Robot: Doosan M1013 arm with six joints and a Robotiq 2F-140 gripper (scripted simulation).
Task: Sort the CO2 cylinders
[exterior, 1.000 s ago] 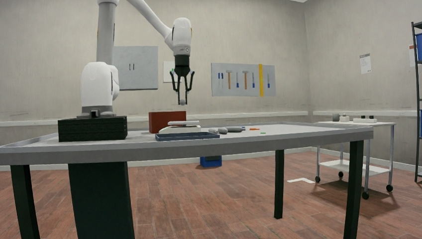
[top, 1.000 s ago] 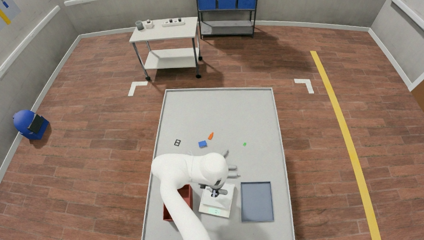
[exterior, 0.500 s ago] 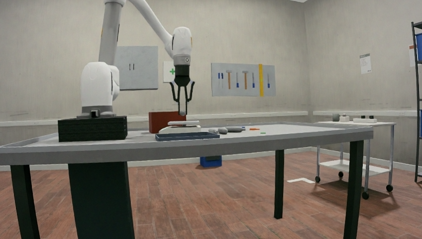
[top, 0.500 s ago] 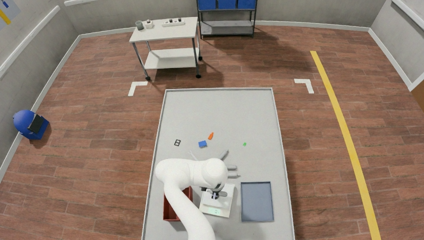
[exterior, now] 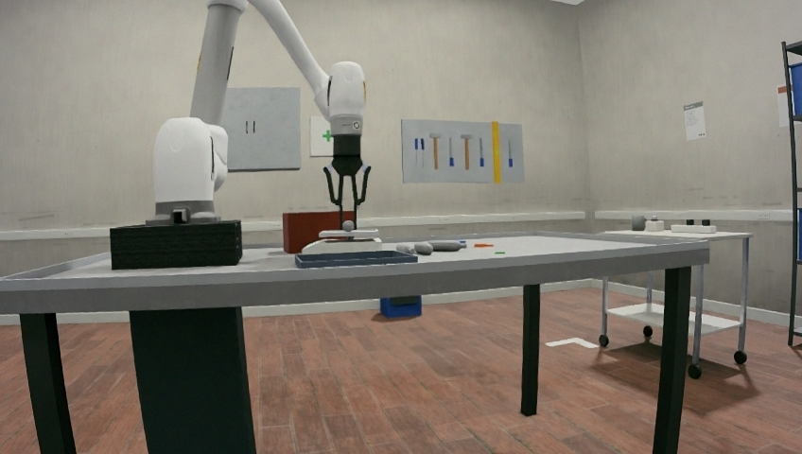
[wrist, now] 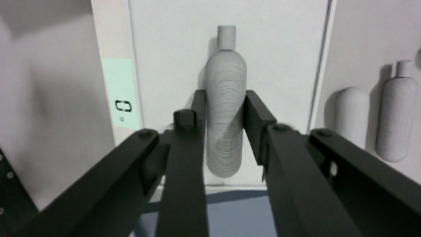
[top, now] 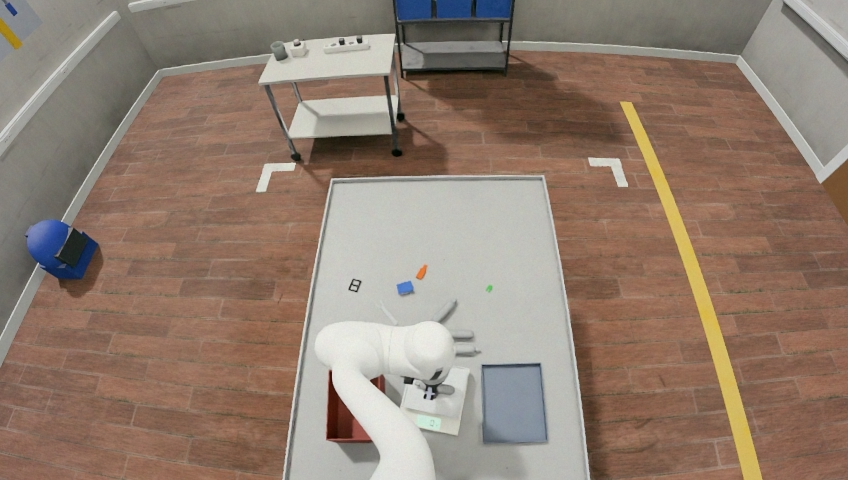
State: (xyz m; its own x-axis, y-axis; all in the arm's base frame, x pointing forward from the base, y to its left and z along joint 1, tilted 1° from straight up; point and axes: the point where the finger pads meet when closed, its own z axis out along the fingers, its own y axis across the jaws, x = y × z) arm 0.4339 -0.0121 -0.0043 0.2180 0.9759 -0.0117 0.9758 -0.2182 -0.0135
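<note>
Right now the scale platform is 5 cm below my hand. Also, from my hand: grey CO2 cylinder: 13 cm ahead, 11 cm to the right, 9 cm below; then scale: 7 cm below, 1 cm behind; then red scrap bin: 23 cm to the left, 7 cm below, 5 cm behind.
</note>
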